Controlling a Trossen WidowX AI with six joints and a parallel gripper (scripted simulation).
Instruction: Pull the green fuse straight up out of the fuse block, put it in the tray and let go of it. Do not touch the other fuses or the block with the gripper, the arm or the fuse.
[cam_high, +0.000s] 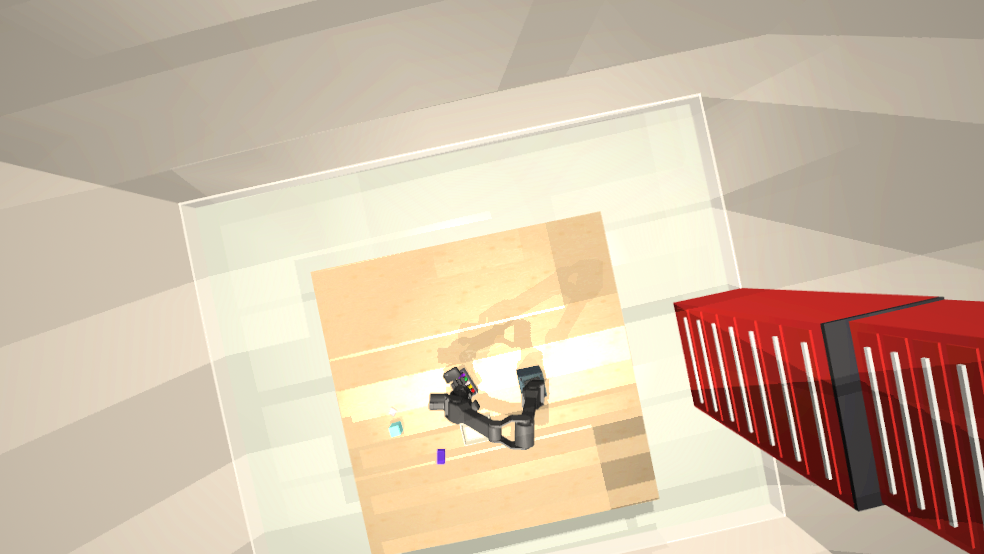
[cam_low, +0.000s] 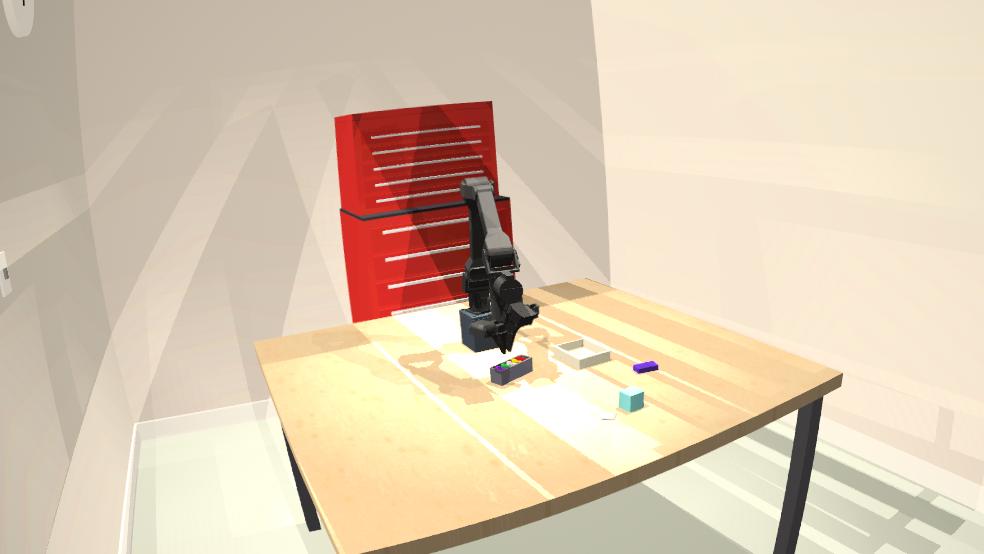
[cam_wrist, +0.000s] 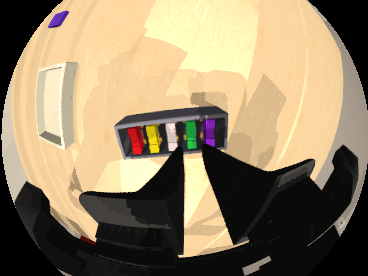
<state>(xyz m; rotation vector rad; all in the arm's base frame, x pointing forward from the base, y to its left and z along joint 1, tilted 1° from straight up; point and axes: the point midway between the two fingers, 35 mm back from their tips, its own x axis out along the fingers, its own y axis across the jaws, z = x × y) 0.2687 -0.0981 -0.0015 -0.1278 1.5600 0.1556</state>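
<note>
Now: the green fuse 50 mm below my gripper tip. Also, from my gripper tip: cyan cube 350 mm ahead, 100 mm to the left, 50 mm below; then white tray 230 mm to the left, 70 mm below, 30 mm ahead; then purple flat block 280 mm to the left, 220 mm ahead, 60 mm below.
</note>
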